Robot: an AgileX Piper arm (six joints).
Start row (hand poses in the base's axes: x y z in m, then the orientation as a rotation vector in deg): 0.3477 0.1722 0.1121 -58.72 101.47 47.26
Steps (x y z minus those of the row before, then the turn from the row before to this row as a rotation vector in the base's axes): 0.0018 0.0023 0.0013 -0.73 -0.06 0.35; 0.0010 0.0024 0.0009 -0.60 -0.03 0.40; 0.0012 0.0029 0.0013 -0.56 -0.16 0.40; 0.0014 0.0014 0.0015 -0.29 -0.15 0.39; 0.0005 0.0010 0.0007 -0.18 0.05 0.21; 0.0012 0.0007 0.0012 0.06 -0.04 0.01; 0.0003 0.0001 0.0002 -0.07 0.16 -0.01; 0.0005 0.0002 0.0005 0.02 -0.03 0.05; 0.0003 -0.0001 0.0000 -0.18 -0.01 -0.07; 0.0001 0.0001 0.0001 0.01 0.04 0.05
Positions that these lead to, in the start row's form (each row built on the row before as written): 0.3495 0.1745 0.1134 -59.55 101.71 46.85; 0.3505 0.1769 0.1143 -60.33 101.87 46.59; 0.3517 0.1798 0.1156 -61.12 101.90 46.27; 0.3531 0.1812 0.1171 -61.72 101.78 46.17; 0.3536 0.1822 0.1178 -62.03 101.84 46.19; 0.3548 0.1829 0.1190 -62.01 101.77 46.22; 0.3551 0.1830 0.1192 -62.01 101.95 46.26; 0.3556 0.1832 0.1197 -62.05 101.89 46.29; 0.3559 0.1831 0.1197 -62.10 102.01 46.10; 0.3560 0.1832 0.1198 -62.13 102.02 46.17
